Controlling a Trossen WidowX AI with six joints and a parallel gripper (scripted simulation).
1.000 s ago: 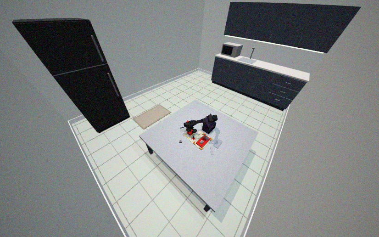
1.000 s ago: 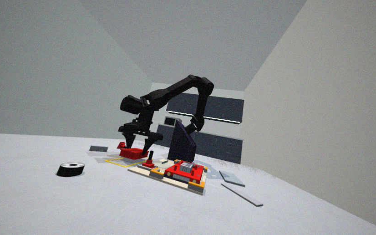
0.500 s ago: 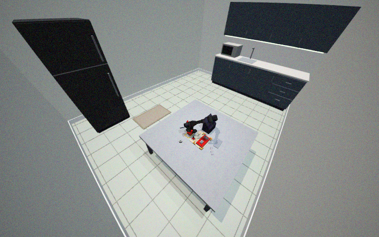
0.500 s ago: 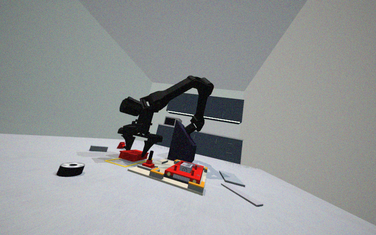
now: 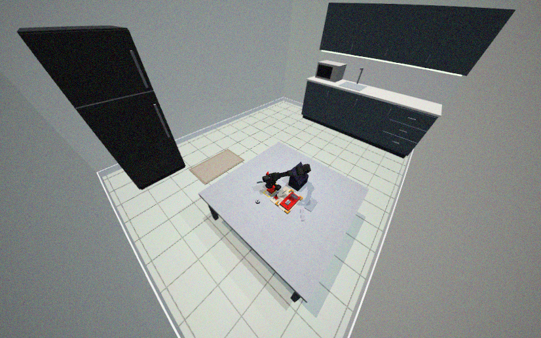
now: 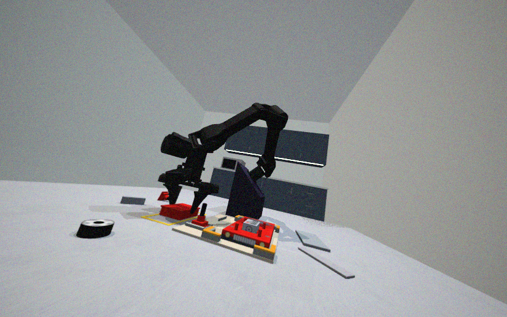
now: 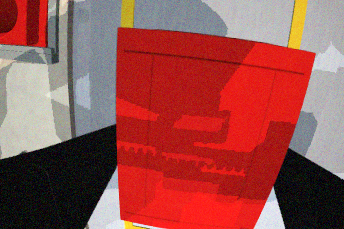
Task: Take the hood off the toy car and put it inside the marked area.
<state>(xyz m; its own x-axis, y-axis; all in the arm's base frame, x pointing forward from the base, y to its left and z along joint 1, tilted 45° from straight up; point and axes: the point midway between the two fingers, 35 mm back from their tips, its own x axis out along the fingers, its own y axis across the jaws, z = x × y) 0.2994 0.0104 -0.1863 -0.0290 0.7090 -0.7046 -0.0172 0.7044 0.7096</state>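
Now: gripper tip right at the red hood. Also, from my gripper tip: black wheel: 210 mm ahead.
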